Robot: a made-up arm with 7 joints. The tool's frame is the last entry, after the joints.
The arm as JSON. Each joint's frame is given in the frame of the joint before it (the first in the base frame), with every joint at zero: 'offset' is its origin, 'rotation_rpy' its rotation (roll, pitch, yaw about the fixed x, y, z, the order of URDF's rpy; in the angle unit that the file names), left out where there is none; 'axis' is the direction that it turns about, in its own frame. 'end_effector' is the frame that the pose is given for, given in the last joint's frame.
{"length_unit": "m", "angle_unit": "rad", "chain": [
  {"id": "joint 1", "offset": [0.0, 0.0, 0.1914], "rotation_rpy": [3.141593, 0.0, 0.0], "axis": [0.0, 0.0, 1.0]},
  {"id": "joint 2", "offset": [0.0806, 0.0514, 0.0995], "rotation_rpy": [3.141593, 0.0, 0.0], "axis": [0.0, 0.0, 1.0]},
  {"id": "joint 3", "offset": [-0.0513, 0.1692, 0.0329], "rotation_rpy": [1.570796, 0.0, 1.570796], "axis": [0.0, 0.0, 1.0]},
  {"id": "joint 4", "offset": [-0.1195, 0.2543, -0.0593], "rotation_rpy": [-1.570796, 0.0, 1.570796], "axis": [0.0, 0.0, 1.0]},
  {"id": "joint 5", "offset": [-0.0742, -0.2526, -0.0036], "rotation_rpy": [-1.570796, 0.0, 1.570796], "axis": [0.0, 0.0, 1.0]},
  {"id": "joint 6", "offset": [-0.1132, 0.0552, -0.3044], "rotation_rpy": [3.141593, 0.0, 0.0], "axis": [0.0, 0.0, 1.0]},
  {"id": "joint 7", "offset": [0.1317, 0.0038, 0.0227], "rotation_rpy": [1.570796, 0.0, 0.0], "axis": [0.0, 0.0, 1.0]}
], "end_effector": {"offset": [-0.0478, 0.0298, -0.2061], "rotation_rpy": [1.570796, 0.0, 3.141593]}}
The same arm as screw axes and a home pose.
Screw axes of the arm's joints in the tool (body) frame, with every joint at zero. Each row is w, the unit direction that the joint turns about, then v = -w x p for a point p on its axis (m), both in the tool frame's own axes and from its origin. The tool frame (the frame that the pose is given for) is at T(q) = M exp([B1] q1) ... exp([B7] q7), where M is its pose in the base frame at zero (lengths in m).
B1 = (0, 0, -1, -0.1528, -0.2519, 0.0000)
B2 = (0, 0, 1, 0.1014, 0.1713, 0.0000)
B3 = (1, 0, 0, 0.0000, -0.5370, -0.2706)
B4 = (0, -1, 0, -0.2827, 0.0000, 0.2819)
B5 = (0, 0, -1, -0.1547, -0.0293, 0.0000)
B6 = (0, 0, 1, 0.2099, -0.0839, 0.0000)
B7 = (0, 1, 0, 0.0298, 0.0000, -0.0478)
M: xyz 0.2519 -0.1528 0.6618 (m) rpy 0.00 0.00 0.00 (deg, as in URDF)

